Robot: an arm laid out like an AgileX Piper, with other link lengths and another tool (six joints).
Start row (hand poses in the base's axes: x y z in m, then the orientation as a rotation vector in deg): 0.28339 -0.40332 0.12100 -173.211 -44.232 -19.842
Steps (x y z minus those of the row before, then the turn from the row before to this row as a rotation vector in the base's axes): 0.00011 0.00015 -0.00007 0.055 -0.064 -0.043; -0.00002 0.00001 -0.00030 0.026 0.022 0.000; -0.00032 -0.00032 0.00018 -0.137 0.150 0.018; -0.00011 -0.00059 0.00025 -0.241 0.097 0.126; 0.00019 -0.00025 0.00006 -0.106 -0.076 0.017; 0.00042 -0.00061 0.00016 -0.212 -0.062 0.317; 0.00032 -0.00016 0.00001 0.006 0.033 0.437; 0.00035 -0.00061 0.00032 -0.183 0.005 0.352; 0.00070 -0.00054 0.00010 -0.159 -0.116 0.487; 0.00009 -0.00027 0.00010 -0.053 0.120 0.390; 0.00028 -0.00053 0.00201 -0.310 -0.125 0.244; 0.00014 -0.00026 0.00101 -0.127 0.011 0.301; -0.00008 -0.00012 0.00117 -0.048 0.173 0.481; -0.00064 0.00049 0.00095 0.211 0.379 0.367; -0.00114 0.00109 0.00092 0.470 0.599 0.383; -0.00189 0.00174 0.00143 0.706 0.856 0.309; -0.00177 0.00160 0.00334 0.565 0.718 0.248; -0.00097 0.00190 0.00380 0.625 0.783 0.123
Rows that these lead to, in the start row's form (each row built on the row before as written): 0.28350 -0.40317 0.12093 -173.185 -44.150 -19.956; 0.28348 -0.40316 0.12063 -173.160 -44.138 -19.929; 0.28316 -0.40348 0.12081 -173.269 -44.211 -19.660; 0.28305 -0.40407 0.12106 173.246 44.445 19.421; 0.28324 -0.40432 0.12112 173.112 44.459 19.482; 0.28366 -0.40493 0.12128 172.800 44.927 19.474; 0.28398 -0.40509 0.12129 172.692 45.600 19.435; 0.28433 -0.40570 0.12161 172.420 46.126 19.342; 0.28503 -0.40624 0.12171 172.078 46.851 19.441; 0.28512 -0.40651 0.12181 171.959 47.452 19.245; 0.28540 -0.40704 0.12382 171.545 47.789 19.274; 0.28554 -0.40730 0.12483 171.338 48.238 19.199; 0.28546 -0.40742 0.12600 171.211 48.981 18.932; 0.28482 -0.40693 0.12695 171.443 49.593 18.495; 0.28368 -0.40584 0.12787 -171.840 -50.230 -17.853; 0.28179 -0.40410 0.12930 -170.934 -50.317 -16.790; 0.28002 -0.40250 0.13264 -170.200 -50.380 -15.896; 0.27905 -0.40060 0.13644 -169.464 -50.227 -14.936
